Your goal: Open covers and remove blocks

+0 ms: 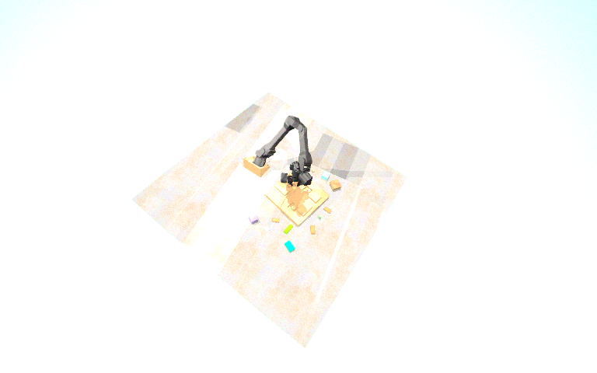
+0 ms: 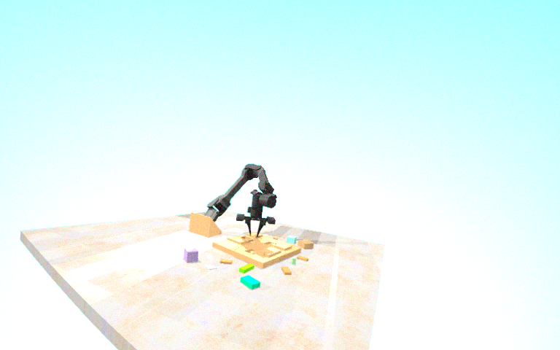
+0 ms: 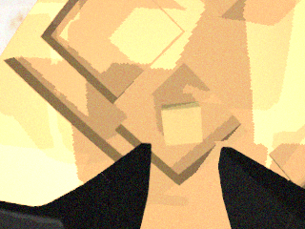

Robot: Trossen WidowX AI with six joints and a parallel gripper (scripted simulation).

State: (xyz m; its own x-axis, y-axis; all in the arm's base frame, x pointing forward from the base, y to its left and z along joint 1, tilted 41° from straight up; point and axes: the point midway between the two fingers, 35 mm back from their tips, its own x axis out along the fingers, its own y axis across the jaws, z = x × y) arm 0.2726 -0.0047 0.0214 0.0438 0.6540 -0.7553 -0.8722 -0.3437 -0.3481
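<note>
Now: the tan puzzle board 5 cm ahead of my gripper tip, 3 cm below it and 1 cm to the right of it. Round my gripper tip: light cyan block 21 cm to the left, 13 cm ahead, 3 cm below; then purple cube 32 cm to the right, 9 cm behind, 3 cm below; then bright green bar 25 cm to the right, 11 cm ahead, 4 cm below.
</note>
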